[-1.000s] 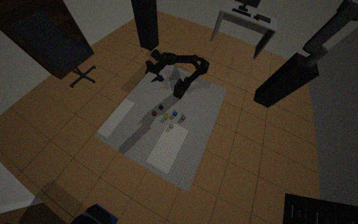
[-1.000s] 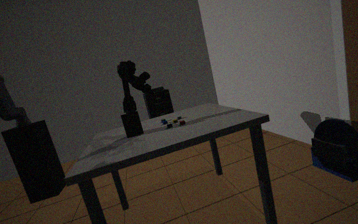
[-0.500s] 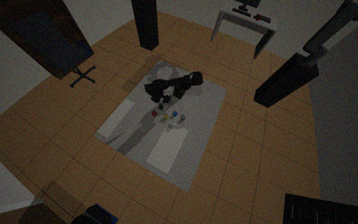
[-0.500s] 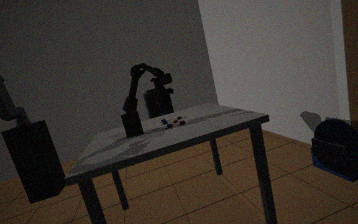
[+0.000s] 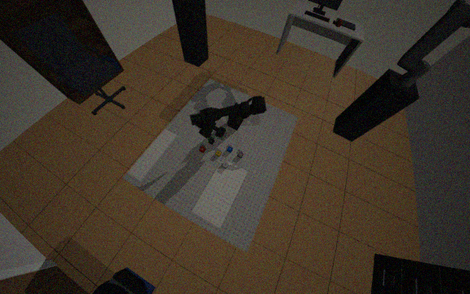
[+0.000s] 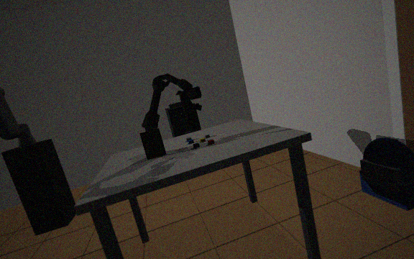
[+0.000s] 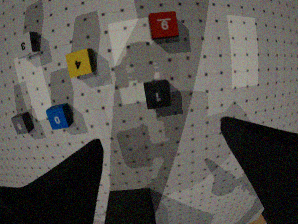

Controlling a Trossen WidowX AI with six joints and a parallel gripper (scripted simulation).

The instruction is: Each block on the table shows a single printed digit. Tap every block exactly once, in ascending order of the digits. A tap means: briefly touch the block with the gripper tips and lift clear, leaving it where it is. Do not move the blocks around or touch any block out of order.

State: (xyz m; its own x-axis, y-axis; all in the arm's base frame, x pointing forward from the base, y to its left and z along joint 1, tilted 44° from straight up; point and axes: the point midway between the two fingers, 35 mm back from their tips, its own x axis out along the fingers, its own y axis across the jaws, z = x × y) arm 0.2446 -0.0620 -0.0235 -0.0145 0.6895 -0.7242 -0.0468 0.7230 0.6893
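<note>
The blue block lies 14 cm to the left of my gripper tip, 12 cm below it and 2 cm behind it. Also, from my gripper tip: black block (12 cm below, 1 cm to the right, 1 cm behind); red block (12 cm below, 8 cm ahead, 3 cm to the right); yellow block (12 cm below, 9 cm to the left, 5 cm ahead).
</note>
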